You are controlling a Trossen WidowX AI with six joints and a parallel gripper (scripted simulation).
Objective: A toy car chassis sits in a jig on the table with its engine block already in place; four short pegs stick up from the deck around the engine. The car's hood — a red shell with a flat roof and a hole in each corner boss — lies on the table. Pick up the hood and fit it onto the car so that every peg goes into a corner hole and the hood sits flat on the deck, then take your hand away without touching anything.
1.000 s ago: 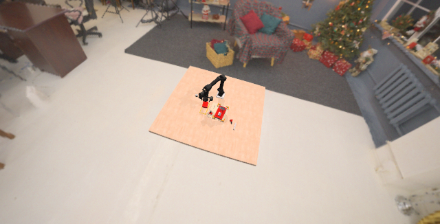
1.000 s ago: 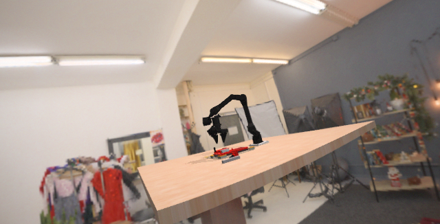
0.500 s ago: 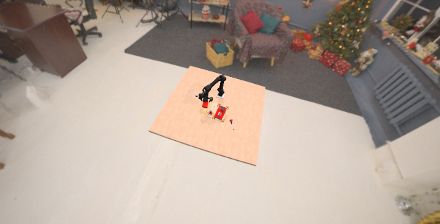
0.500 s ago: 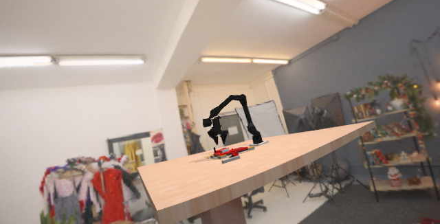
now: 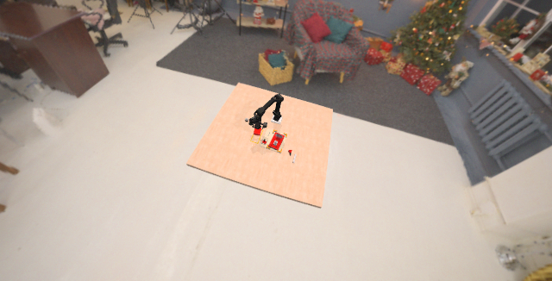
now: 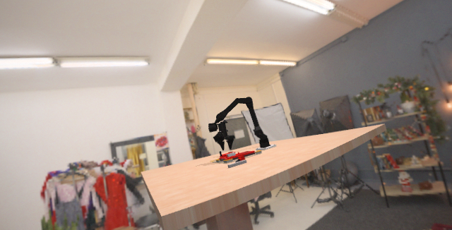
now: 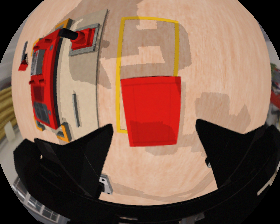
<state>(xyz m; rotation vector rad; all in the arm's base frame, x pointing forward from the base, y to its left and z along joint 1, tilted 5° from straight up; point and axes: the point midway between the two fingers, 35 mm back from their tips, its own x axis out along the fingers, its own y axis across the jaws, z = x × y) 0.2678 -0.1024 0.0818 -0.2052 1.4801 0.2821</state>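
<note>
Right now the red hood is 40 mm below my gripper tip. From my gripper tip the other things lie so: white piece (480 mm to the left, 110 mm ahead, 40 mm below).
</note>
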